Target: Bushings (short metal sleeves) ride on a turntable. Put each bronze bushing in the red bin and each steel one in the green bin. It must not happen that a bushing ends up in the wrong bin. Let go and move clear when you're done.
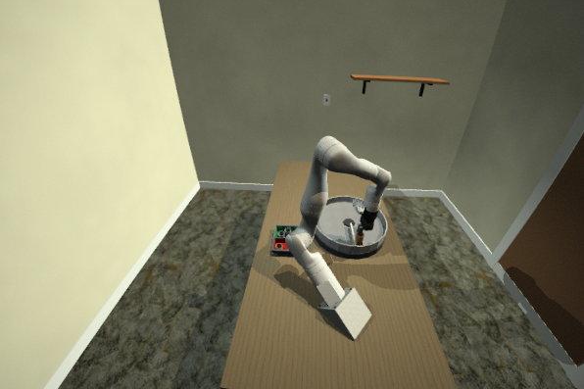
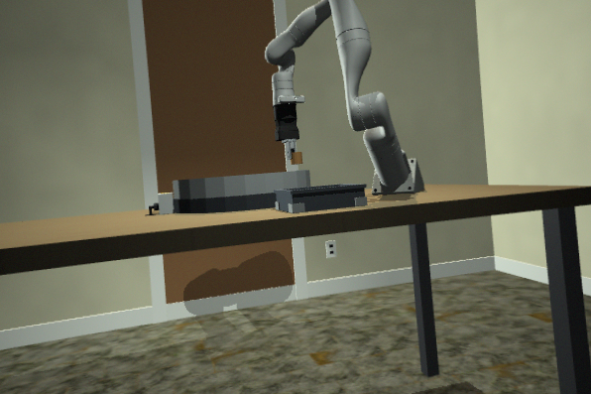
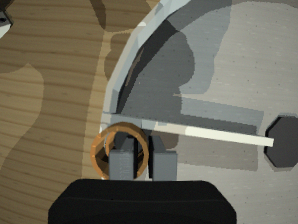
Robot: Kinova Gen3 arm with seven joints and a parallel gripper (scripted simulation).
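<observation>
The bin tray lies 1 cm behind my hand, 37 cm to the left of it and 13 cm below it. Also, from my hand: grey turntable: 17 cm ahead, 4 cm to the left, 10 cm below.
</observation>
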